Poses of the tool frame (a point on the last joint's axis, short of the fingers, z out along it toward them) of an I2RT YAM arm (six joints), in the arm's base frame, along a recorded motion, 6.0 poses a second.
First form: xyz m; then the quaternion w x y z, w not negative.
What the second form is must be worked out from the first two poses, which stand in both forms.
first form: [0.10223, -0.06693, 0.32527, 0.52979, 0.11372, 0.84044, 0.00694]
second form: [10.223, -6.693, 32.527, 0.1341, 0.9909, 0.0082, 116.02]
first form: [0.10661, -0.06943, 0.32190, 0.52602, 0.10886, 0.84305, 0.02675]
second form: [10.661, -6.943, 32.190, 0.1280, 0.9913, 0.0315, 116.53]
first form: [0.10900, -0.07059, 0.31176, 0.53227, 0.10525, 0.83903, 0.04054]
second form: [10.900, -7.059, 31.176, 0.1243, 0.9911, 0.0479, 115.68]
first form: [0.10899, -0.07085, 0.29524, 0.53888, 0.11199, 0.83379, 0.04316]
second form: [10.899, -7.085, 29.524, 0.1329, 0.9898, 0.0512, 114.79]
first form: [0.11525, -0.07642, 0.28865, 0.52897, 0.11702, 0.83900, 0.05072]
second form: [11.525, -7.642, 28.865, 0.1379, 0.9886, 0.0598, 116.13]
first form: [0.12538, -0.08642, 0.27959, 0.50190, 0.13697, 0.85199, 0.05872]
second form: [12.538, -8.642, 27.959, 0.1584, 0.9850, 0.0679, 119.75]
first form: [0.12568, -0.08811, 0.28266, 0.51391, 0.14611, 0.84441, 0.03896]
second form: [12.568, -8.811, 28.266, 0.1703, 0.9843, 0.0454, 118.15]
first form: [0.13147, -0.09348, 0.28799, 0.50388, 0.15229, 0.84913, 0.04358]
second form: [13.147, -9.348, 28.799, 0.1763, 0.9830, 0.0505, 119.49]
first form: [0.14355, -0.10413, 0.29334, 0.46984, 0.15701, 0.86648, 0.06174]
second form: [14.355, -10.413, 29.334, 0.1779, 0.9816, 0.0699, 123.95]
